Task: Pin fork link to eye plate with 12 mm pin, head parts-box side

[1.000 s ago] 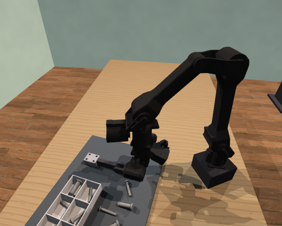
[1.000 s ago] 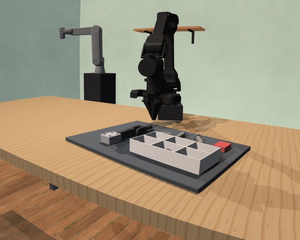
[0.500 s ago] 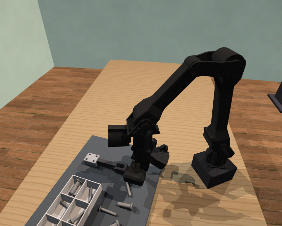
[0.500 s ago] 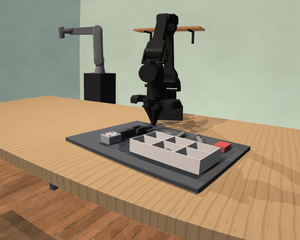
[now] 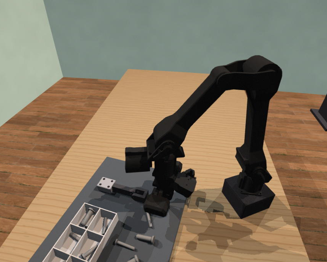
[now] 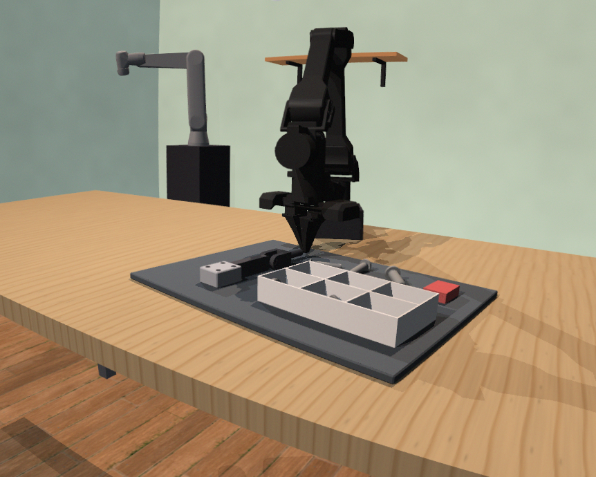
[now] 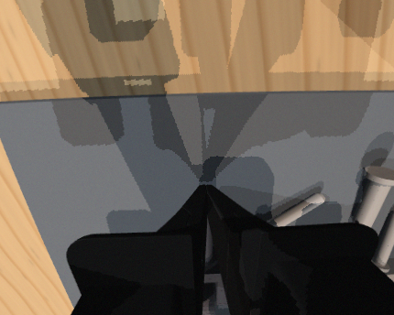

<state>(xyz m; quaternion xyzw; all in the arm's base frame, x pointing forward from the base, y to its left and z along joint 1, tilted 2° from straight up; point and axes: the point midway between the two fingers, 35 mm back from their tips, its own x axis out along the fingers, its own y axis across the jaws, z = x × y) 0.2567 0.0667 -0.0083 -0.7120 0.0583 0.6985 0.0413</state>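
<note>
The thick pin lies 120 mm to the left of my hand, 40 mm below it and 30 mm ahead of it. The rest, counted from my hand: grey mounting block: 200 mm ahead, 30 mm to the right, 30 mm below; dark bar: 120 mm ahead, 30 mm below, 20 mm to the right; dark mat: 120 mm ahead, 80 mm to the left, 50 mm below.
</note>
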